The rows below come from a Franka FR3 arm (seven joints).
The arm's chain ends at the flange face. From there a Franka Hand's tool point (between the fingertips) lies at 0.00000 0.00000 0.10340 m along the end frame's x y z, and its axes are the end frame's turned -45 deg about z.
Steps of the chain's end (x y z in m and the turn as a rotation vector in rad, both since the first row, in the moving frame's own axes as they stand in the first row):
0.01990, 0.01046, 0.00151, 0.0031, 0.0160, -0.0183
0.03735, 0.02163, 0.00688, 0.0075, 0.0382, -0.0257
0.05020, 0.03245, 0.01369, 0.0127, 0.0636, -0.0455
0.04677, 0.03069, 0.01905, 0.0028, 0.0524, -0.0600
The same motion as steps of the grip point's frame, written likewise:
0.00808, 0.02240, 0.00150, -0.0091, 0.0135, -0.0183
0.01448, 0.04391, 0.00680, -0.0217, 0.0323, -0.0257
0.01821, 0.06203, 0.01347, -0.0360, 0.0540, -0.0455
0.01551, 0.05827, 0.01891, -0.0351, 0.0390, -0.0600

